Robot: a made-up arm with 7 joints. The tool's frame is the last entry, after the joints. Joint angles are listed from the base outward. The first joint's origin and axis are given. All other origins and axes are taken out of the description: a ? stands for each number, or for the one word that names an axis. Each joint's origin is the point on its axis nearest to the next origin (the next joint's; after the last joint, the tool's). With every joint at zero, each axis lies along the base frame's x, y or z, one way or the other. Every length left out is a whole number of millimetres.
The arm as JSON. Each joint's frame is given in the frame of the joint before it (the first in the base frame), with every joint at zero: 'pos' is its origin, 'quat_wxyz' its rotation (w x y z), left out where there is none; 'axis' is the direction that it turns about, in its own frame. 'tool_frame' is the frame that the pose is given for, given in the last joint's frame.
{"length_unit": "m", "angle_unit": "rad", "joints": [
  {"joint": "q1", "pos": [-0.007, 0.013, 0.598], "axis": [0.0, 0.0, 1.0]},
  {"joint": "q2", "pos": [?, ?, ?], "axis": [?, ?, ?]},
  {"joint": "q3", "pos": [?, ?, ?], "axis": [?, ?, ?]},
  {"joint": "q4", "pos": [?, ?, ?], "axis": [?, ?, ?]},
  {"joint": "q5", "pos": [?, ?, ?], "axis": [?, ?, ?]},
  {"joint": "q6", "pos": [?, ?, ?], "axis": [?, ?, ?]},
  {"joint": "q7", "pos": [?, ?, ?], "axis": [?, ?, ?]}
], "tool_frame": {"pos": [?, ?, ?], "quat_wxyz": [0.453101, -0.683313, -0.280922, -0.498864]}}
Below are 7 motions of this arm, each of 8 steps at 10 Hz.
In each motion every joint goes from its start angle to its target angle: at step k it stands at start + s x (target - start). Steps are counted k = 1, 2, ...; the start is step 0. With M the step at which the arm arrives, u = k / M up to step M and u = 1 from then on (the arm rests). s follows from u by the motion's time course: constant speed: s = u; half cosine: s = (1 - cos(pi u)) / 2; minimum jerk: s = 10 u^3 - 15 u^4 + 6 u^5.
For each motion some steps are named. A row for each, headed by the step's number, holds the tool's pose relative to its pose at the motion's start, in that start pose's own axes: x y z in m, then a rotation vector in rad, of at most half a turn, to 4 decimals.
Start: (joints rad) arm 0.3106 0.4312 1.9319 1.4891 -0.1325 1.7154 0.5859
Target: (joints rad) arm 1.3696 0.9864 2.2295 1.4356 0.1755 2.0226 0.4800
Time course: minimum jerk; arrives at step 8
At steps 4, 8:
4: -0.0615 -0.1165 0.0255 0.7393 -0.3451 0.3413
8: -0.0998 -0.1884 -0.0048 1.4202 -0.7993 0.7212

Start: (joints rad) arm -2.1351 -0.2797 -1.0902 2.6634 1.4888 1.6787 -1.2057
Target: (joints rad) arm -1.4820 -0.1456 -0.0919 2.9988 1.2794 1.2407 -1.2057
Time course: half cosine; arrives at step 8
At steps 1, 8:
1: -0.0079 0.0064 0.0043 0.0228 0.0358 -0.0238
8: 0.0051 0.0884 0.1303 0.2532 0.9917 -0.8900

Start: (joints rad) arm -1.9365 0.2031 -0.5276 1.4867 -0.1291 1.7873 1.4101
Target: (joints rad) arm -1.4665 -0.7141 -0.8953 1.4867 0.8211 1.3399 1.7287
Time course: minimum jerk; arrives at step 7
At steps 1, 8:
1: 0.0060 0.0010 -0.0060 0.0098 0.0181 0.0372
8: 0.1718 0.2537 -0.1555 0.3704 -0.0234 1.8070

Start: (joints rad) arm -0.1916 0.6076 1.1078 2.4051 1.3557 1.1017 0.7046
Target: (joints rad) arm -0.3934 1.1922 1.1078 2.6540 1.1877 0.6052 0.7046
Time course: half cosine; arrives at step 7
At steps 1, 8:
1: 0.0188 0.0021 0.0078 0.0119 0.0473 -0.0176
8: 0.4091 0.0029 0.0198 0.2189 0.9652 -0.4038

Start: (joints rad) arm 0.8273 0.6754 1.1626 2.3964 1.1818 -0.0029 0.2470
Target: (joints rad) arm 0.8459 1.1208 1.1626 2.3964 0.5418 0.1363 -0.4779
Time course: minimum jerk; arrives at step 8
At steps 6, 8:
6: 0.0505 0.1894 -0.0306 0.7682 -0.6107 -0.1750
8: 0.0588 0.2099 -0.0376 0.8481 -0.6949 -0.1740

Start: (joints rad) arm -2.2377 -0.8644 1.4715 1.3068 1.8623 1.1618 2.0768
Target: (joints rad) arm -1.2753 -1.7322 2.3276 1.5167 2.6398 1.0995 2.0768
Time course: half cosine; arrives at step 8
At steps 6, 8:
6: 0.0918 0.6843 -0.0054 0.1419 -0.3374 -1.0260
8: 0.1527 0.7438 0.0653 0.1697 -0.2964 -1.1518

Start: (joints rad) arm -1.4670 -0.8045 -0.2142 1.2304 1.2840 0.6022 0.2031
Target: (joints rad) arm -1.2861 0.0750 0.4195 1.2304 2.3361 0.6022 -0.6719
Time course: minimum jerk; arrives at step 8
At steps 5, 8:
5: -0.2456 0.0365 -0.2602 -0.3510 -0.2749 0.4042
8: -0.2776 -0.0078 -0.3759 -0.5516 -0.3319 0.4704

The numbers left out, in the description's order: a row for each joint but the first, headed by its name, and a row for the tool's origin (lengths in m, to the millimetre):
q2: xyz -0.02 0.014 0.0, axis 0.0 1.0 0.0
q3: xyz -0.015 0.0 0.288, axis 0.0 0.0 1.0
q4: xyz 0.085 0.049 0.0, axis 0.0 -1.0 0.0
q5: xyz 0.064 0.0 -0.206, axis 0.0 0.0 -1.0
q6: xyz 0.025 -0.014 0.0, axis 0.0 1.0 0.0
q7: xyz 0.092 0.0 -0.075, axis 0.0 0.0 -1.0
tool: xyz -0.021 -0.006 0.0

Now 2 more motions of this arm.
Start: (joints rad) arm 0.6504 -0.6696 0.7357 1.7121 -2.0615 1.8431 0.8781
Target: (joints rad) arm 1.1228 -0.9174 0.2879 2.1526 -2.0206 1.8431 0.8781
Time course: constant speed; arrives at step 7
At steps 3, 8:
3: -0.0875 0.0832 -0.0826 -0.2917 -0.0745 0.1984
8: -0.2459 0.1280 -0.2094 -0.6490 -0.2118 0.5039

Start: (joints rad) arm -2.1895 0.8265 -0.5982 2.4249 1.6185 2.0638 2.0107
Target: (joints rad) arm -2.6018 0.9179 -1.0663 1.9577 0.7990 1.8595 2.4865
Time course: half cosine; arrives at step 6
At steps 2, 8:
2: 0.1050 0.0256 0.0601 -0.3013 0.3977 0.0955
8: 0.4168 0.2303 0.0633 -1.3487 1.3852 0.4308

